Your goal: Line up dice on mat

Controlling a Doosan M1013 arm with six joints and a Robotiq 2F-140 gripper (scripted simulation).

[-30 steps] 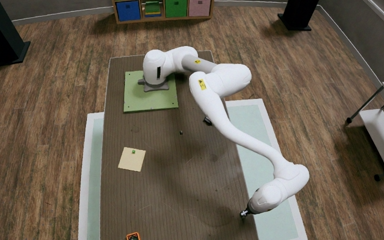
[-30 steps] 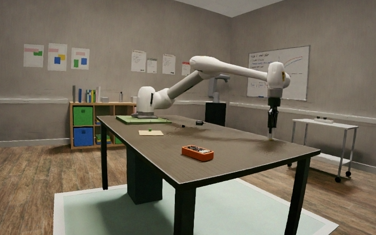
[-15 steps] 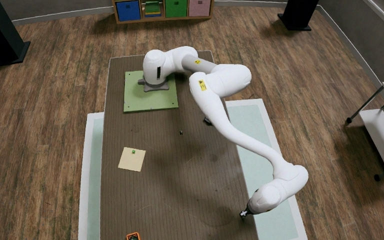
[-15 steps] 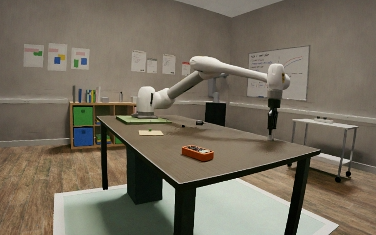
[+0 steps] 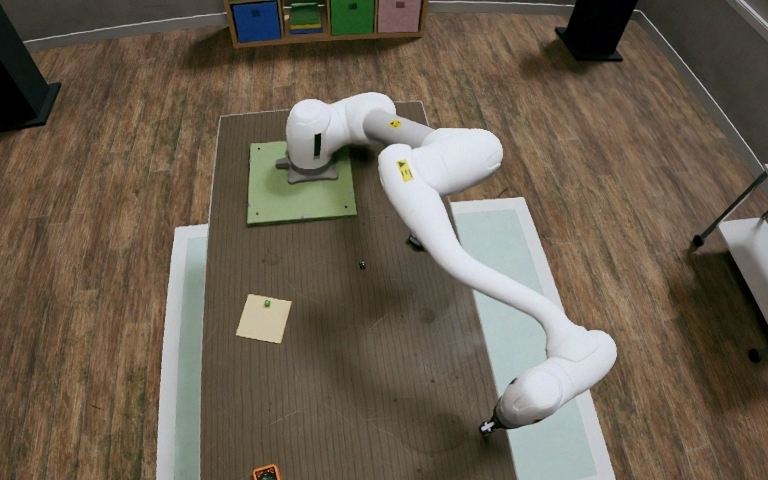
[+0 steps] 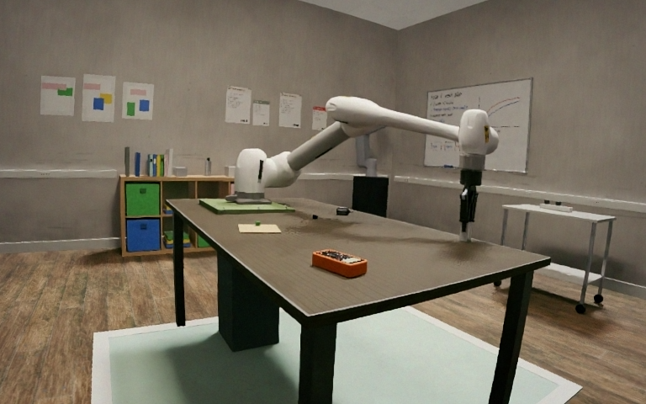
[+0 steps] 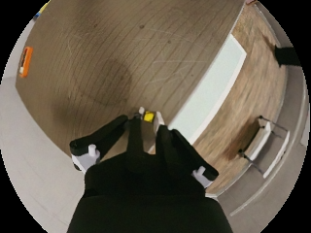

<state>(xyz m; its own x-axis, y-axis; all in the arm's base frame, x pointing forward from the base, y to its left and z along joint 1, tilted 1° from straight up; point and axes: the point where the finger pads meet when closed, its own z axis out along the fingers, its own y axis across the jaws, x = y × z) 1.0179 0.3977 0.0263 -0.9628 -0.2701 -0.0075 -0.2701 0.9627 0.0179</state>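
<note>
Right now the yellow die is 2 cm below my hand. Round my hand: small dark die: 57 cm behind, 27 cm to the right, 2 cm below; then small black object: 63 cm behind, 7 cm to the right, 2 cm below; then mat: 43 cm behind, 59 cm to the right, 3 cm below.
</note>
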